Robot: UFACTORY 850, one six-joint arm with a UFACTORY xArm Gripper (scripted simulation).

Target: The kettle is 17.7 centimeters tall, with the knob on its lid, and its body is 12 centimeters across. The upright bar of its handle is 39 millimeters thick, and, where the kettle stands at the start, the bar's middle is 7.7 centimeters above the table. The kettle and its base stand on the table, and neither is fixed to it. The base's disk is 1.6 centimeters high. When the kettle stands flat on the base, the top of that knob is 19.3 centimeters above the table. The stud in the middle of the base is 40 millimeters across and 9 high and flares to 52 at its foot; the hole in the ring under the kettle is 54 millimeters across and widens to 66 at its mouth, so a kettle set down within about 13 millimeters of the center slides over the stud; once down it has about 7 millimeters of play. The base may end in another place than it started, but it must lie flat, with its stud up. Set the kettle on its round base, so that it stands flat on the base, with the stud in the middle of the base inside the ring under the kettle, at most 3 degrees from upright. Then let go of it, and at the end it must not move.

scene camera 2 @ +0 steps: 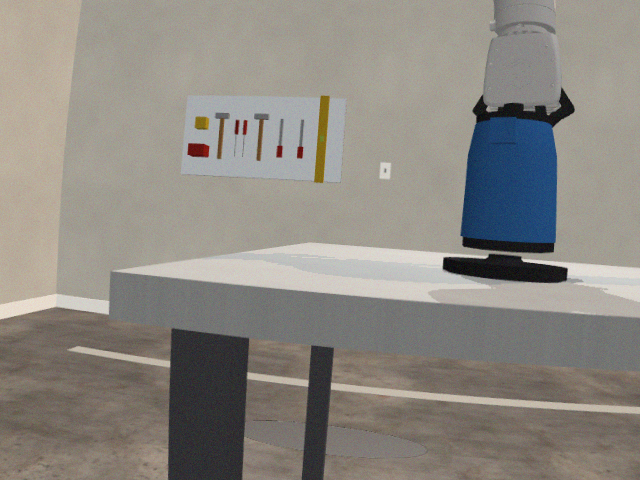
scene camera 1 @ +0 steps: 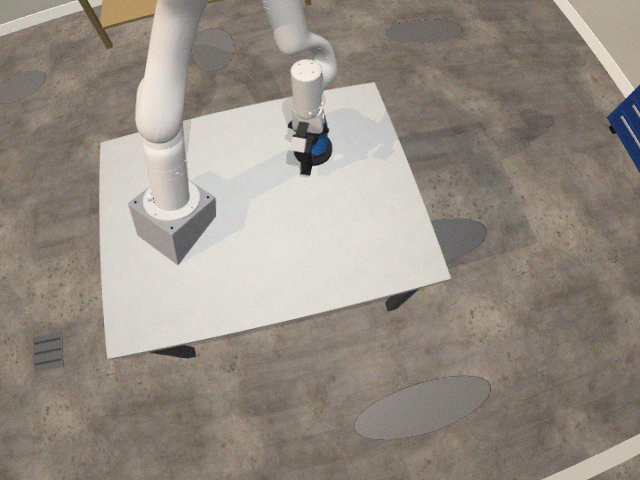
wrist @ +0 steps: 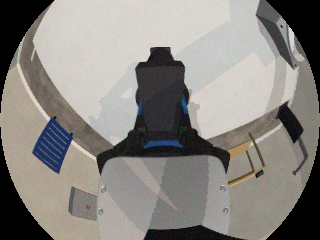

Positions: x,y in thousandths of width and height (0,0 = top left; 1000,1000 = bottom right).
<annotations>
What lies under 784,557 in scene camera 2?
A black round base.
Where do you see a blue kettle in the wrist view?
502,335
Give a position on a blue kettle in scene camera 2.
798,420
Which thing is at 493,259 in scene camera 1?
My gripper.
</annotations>
